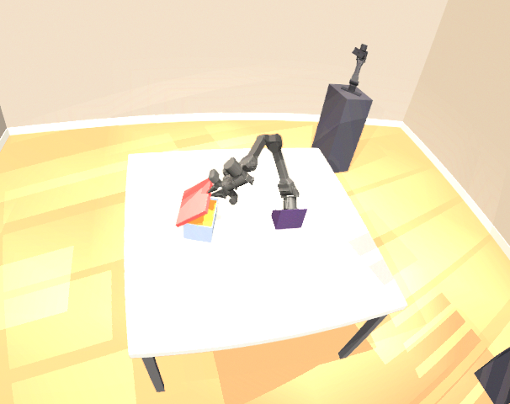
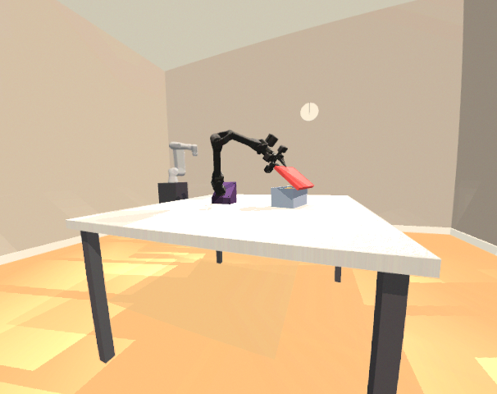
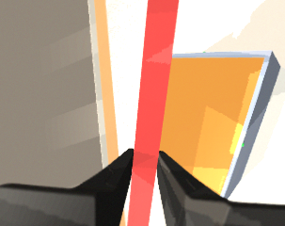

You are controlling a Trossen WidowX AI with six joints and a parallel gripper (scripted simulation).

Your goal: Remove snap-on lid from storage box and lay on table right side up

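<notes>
Now: gripper tip 6 cm short of the red lid, 2 cm to the left of it and 5 cm above it. From my gripper tip the other things lie so: pale blue storage box: 3 cm ahead, 1 cm to the right, 16 cm below.
</notes>
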